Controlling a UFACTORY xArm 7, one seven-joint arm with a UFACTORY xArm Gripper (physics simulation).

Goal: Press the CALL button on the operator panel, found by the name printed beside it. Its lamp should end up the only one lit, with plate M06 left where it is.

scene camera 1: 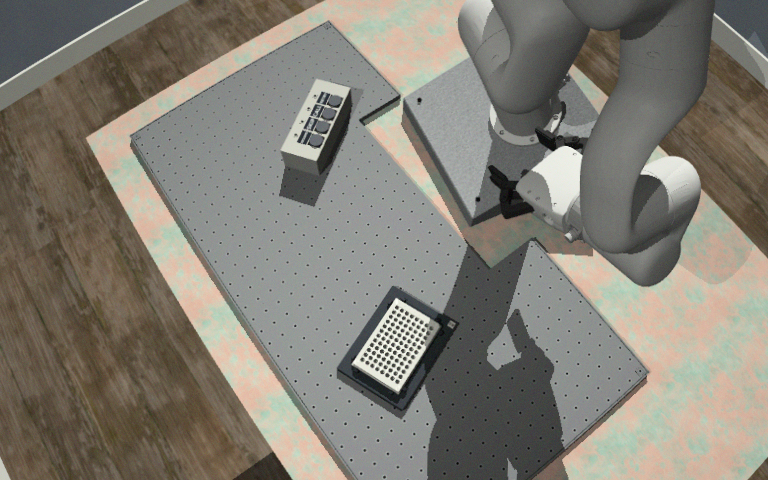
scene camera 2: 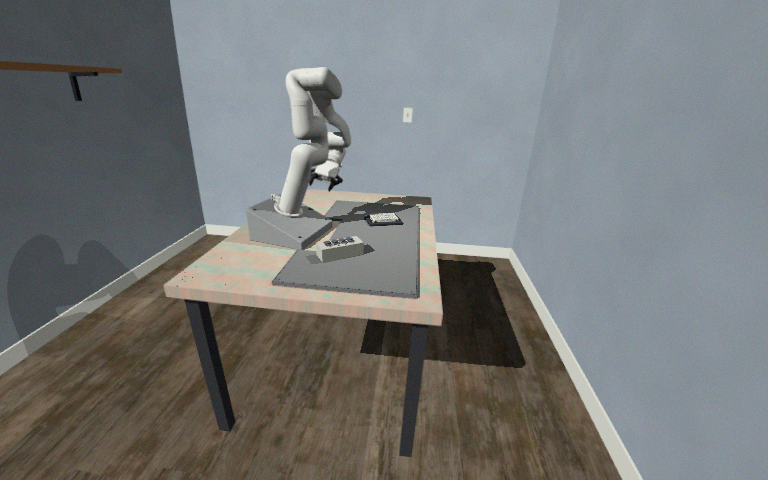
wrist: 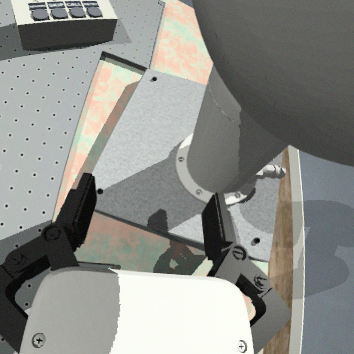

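Pixels of known places: gripper, fingertip midpoint: (scene camera 1: 515, 152) (scene camera 2: 319, 186) (wrist: 153, 194); arm's base at its link origin: (scene camera 2: 288, 209) (wrist: 216, 165).
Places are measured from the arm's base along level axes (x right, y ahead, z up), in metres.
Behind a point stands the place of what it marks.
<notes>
The operator panel (scene camera 1: 300, 151) @[z -0.035, x 0.196, y 0.343 m] (scene camera 2: 339, 251) @[z -0.054, x 0.274, y 0.286 m] (wrist: 67, 31) @[z -0.059, x 0.205, y 0.267 m] is a pale box on the perforated board, with four dark round buttons in a row and a printed label beside each. The labels are too small to read with certainty. The small lamps beside the labels look unlit in the first scene view. A white many-welled plate (scene camera 1: 396, 345) @[z -0.061, x -0.167, y 0.419 m] (scene camera 2: 384, 217) @[z -0.061, x -0.149, y 0.422 m], presumably M06, sits in a dark holder; its name cannot be read. My gripper (scene camera 1: 515, 151) @[z 0.093, x -0.078, y 0.125 m] (scene camera 2: 322, 185) @[z 0.093, x -0.078, y 0.125 m] (wrist: 153, 194) @[z 0.093, x -0.078, y 0.125 m] is open and empty, high above the robot's base block, well away from the panel and plate.
The grey perforated board (scene camera 1: 237, 169) @[z -0.087, x 0.270, y 0.442 m] (scene camera 2: 390, 271) @[z -0.087, x 0.337, y 0.481 m] (wrist: 30, 125) @[z -0.087, x 0.029, y 0.273 m] lies on the mottled table (scene camera 1: 696, 362) @[z -0.100, x -0.506, y 0.039 m] (scene camera 2: 226, 268) @[z -0.100, x 0.384, y -0.104 m]. The grey base block (scene camera 1: 441, 130) @[z -0.054, x 0.088, y 0.114 m] (scene camera 2: 271, 229) @[z -0.032, x 0.162, y -0.017 m] (wrist: 145, 120) @[z -0.049, x 0.068, y 0.106 m] stands beside it, with the arm rising from it. The arm's shadow falls across the board near the plate.
</notes>
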